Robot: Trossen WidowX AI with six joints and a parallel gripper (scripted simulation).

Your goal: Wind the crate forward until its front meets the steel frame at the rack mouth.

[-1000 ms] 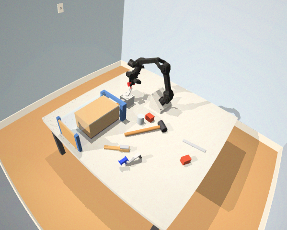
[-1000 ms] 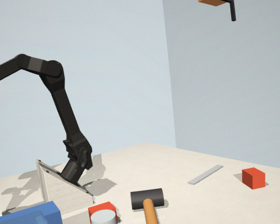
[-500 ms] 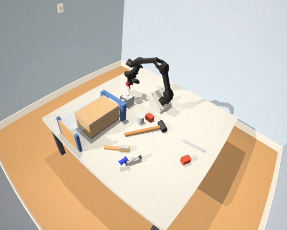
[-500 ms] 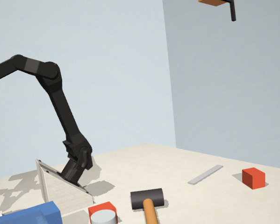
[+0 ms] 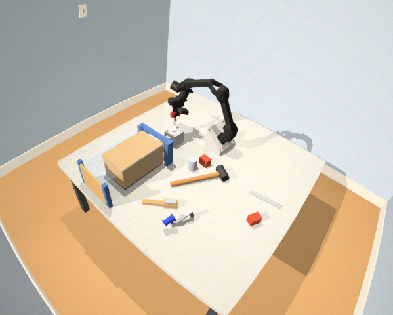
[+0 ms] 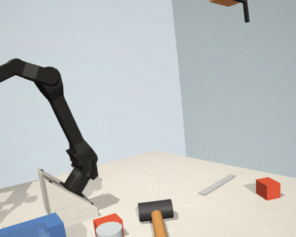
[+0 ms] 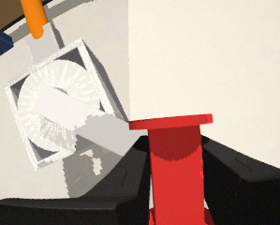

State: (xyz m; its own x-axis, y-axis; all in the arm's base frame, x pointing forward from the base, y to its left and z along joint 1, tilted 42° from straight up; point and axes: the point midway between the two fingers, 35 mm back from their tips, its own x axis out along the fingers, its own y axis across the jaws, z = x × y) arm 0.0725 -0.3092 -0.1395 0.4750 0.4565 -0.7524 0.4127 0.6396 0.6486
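Now: the blue frame 23 cm ahead of my gripper tip, 6 cm to the left of it and 3 cm below it. The rest, counted from my gripper tip: grey crank bar 3 cm to the left, 3 cm below, 2 cm ahead; grey winch 10 cm below, 6 cm to the left, 5 cm ahead; red knob 1 cm to the left, 1 cm behind.
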